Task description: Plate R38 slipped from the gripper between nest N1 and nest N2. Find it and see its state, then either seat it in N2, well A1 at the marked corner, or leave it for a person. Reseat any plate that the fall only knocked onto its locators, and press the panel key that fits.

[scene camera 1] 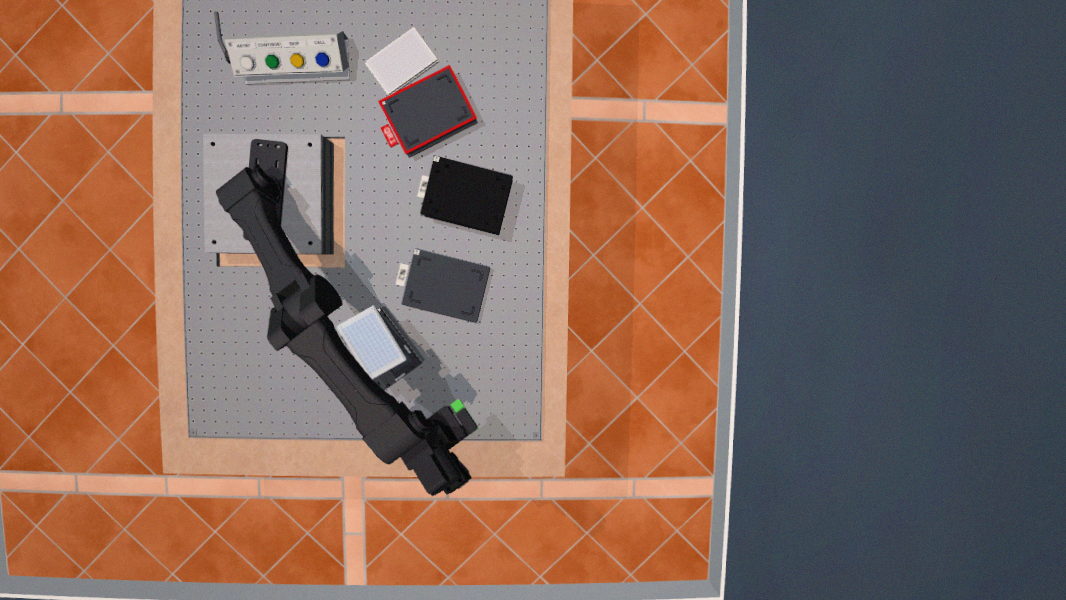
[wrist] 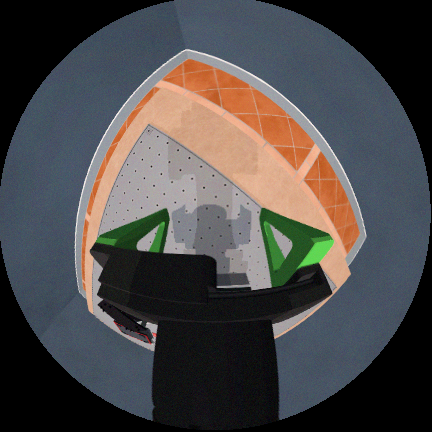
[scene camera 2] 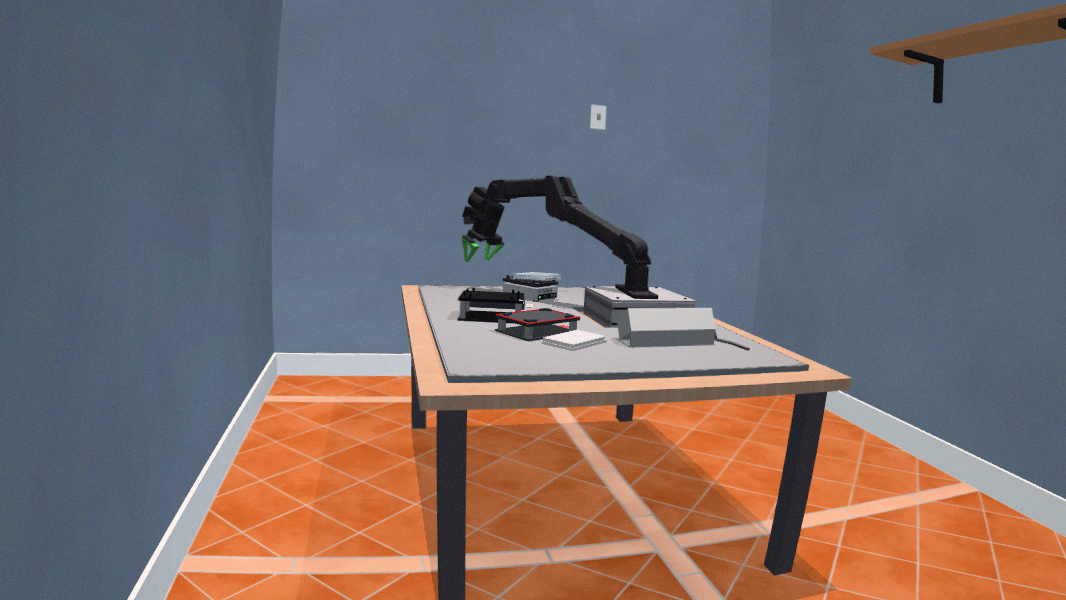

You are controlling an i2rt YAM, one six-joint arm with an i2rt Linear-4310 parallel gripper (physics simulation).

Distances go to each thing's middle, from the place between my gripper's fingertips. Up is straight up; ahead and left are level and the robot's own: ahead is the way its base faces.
I see the dark grey station N2 (scene camera 1: 436,283) 6 cm behind my hand, 29 cm to the left of it and 8 cm below it.
